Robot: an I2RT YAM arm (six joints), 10 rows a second.
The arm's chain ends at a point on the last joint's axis. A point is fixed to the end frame.
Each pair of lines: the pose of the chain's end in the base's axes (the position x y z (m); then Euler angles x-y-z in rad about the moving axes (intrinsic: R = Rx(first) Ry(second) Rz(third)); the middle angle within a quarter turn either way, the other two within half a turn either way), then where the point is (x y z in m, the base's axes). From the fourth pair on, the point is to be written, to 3 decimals.
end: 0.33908, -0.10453, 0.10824, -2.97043, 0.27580, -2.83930
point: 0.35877 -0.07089 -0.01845
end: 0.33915, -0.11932, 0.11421, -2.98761, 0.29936, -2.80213
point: 0.36233 -0.08736 -0.01233
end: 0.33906, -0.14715, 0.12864, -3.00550, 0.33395, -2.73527
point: 0.36753 -0.11657 0.00284
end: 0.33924, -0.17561, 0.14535, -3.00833, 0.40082, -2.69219
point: 0.377 -0.145 0.022
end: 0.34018, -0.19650, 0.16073, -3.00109, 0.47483, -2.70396
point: 0.387 -0.166 0.041
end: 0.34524, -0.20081, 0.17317, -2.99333, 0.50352, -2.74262
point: 0.395 -0.170 0.054
